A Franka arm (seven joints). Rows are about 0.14 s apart.
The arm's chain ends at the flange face. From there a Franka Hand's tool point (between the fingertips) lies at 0.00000 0.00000 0.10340 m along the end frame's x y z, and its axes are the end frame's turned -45 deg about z.
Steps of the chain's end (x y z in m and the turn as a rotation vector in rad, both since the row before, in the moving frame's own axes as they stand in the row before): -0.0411 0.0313 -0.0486 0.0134 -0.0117 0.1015; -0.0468 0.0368 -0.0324 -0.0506 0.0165 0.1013; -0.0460 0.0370 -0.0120 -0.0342 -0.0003 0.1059; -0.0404 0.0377 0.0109 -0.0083 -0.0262 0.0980; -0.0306 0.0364 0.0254 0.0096 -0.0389 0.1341; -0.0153 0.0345 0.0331 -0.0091 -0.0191 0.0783; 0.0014 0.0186 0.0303 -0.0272 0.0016 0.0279; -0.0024 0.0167 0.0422 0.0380 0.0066 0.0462
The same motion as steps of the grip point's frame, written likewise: -0.0510 -0.0088 -0.0486 0.0177 0.0012 0.1015; -0.0619 -0.0023 -0.0325 -0.0474 -0.0241 0.1013; -0.0613 -0.0040 -0.0121 -0.0240 -0.0244 0.1059; -0.0577 -0.0033 0.0109 0.0127 -0.0244 0.0980; -0.0493 0.0004 0.0253 0.0343 -0.0207 0.1341; -0.0372 0.0128 0.0331 0.0071 -0.0199 0.0783; -0.0141 0.0162 0.0303 -0.0204 -0.0181 0.0279; -0.0102 0.0079 0.0421 0.0222 0.0315 0.0462
